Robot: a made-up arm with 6 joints. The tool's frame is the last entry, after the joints. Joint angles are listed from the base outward. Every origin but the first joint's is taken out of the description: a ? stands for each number. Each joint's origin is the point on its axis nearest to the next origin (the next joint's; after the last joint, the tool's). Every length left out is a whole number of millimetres.
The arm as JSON. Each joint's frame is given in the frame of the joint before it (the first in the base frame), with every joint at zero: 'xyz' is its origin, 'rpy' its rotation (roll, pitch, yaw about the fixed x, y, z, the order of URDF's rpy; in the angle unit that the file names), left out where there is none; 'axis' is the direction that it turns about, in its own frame. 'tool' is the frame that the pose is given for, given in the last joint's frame.
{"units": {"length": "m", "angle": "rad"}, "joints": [
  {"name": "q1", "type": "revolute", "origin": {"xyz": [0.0, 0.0, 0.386], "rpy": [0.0, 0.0, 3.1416]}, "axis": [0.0, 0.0, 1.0]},
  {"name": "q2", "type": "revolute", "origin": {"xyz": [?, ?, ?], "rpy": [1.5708, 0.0, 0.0]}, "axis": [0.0, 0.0, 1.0]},
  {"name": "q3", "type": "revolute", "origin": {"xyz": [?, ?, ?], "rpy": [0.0, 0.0, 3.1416]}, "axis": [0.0, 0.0, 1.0]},
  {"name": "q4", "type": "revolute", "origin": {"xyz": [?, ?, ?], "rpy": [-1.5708, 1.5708, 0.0]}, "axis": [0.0, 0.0, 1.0]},
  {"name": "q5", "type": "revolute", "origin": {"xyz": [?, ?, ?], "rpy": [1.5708, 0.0, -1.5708]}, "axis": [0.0, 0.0, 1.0]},
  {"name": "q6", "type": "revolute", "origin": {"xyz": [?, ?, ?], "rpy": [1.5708, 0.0, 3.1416]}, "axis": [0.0, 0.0, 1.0]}
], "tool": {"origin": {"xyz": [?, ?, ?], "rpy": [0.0, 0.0, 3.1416]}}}
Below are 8 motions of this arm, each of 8 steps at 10 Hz.
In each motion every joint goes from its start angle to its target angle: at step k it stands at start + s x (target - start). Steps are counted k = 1, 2, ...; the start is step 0. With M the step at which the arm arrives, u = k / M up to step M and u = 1 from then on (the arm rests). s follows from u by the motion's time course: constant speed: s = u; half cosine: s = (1 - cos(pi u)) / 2; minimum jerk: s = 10 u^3 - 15 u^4 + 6 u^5.
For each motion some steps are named. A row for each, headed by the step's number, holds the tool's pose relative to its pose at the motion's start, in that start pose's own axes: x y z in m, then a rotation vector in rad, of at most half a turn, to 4 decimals.
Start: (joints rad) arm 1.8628 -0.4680 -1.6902 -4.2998 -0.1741 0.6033
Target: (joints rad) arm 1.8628 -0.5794 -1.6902 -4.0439 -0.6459 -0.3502
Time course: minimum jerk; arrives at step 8
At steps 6, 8:
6: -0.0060 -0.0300 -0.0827 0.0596 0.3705 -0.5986
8: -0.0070 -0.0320 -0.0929 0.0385 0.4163 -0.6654

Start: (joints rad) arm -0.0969 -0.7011 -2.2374 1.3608 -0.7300 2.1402
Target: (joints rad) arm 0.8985 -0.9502 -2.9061 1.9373 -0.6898 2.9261
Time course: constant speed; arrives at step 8
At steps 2, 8:
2: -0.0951 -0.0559 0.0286 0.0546 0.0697 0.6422
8: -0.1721 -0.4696 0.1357 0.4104 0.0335 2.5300

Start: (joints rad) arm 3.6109 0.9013 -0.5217 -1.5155 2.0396 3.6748
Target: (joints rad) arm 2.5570 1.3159 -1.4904 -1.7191 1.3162 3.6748
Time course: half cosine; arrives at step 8
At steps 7, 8:
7: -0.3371 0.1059 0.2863 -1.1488 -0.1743 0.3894
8: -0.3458 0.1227 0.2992 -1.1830 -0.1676 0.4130

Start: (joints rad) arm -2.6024 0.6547 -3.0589 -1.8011 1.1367 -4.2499
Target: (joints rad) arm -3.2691 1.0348 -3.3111 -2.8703 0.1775 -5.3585
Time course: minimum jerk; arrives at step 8
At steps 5, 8:
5: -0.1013 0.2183 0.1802 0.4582 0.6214 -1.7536
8: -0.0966 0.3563 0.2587 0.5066 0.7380 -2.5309

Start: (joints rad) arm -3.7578 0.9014 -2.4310 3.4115 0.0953 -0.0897
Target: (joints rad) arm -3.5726 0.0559 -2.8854 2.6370 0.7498 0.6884
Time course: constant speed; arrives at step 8
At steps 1, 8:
1: -0.1253 0.0350 -0.0217 -0.0611 -0.2378 0.0098
8: -0.7552 0.1371 -0.6843 -0.8073 -1.7623 -0.0299

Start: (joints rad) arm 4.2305 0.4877 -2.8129 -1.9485 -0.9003 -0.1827
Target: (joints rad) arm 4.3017 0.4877 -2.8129 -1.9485 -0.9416 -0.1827
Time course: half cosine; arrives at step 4
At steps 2, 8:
2: 0.0122 0.0117 0.0094 -0.0328 0.0395 0.0074
8: 0.0243 0.0238 0.0182 -0.0658 0.0789 0.0143

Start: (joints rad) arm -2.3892 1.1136 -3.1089 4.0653 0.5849 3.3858
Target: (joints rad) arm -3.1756 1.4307 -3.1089 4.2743 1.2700 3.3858
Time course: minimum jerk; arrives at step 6
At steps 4, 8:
4: 0.5171 0.3225 0.0409 -0.1062 0.9552 -0.4225
8: 0.6751 0.3644 -0.0098 -0.1089 1.2182 -0.5518

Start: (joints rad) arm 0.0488 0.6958 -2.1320 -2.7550 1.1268 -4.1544
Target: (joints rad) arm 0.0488 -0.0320 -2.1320 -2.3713 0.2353 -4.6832
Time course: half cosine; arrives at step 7
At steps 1, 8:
1: 0.0201 0.0133 0.0141 0.0038 -0.0148 -0.0052
8: 0.4380 0.3520 0.1030 0.2657 0.0014 0.0040

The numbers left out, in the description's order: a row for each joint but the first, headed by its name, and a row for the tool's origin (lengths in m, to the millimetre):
q2: 0.0 0.0 0.0
q3: -0.071 0.379 0.0
q4: 0.1 0.441 0.0
q5: 0.0 0.0 0.0
q6: 0.068 0.087 0.0
tool: 0.0 0.0 0.0

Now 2 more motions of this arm.
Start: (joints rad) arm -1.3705 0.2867 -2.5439 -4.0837 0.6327 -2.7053
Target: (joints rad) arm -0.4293 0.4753 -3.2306 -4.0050 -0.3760 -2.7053
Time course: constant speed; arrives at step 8
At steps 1, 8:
1: 0.0350 -0.0325 0.0259 -0.0483 0.0030 0.0747
8: 0.3247 -0.1793 0.0375 -0.1985 -0.1487 0.8135

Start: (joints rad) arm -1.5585 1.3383 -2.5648 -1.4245 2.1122 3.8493
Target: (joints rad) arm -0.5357 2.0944 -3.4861 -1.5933 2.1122 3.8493
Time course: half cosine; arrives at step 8
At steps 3, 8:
3: 0.1555 -0.0036 -0.2238 -0.1050 -0.3101 0.0899
8: 0.6809 -0.0790 -0.4160 -0.4130 -0.9645 0.2928

